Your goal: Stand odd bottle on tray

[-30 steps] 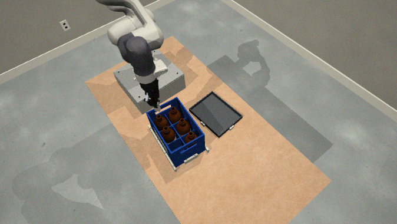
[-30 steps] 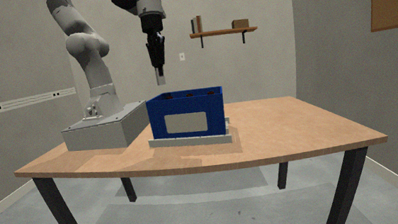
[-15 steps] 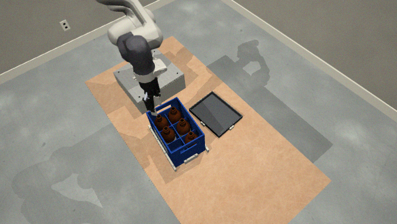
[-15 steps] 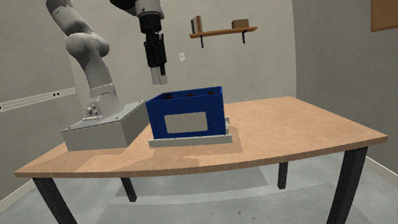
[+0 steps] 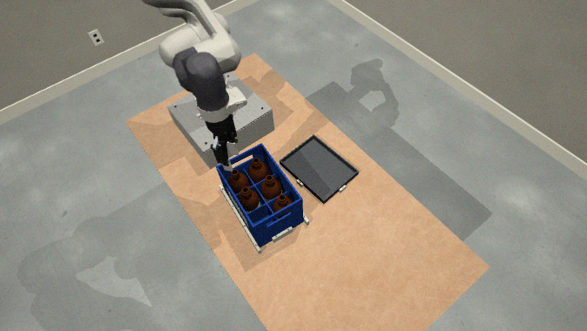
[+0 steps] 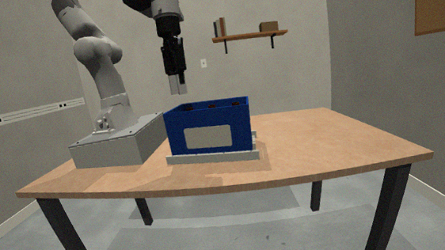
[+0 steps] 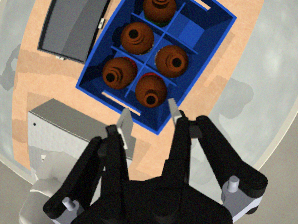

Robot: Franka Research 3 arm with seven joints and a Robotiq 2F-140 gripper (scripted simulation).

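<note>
The bottle lies 17 cm below my hand. From my hand the other things lie so: blue crate (9 cm ahead, 5 cm to the left, 17 cm below); dark grey tray (6 cm ahead, 31 cm to the left, 24 cm below).
</note>
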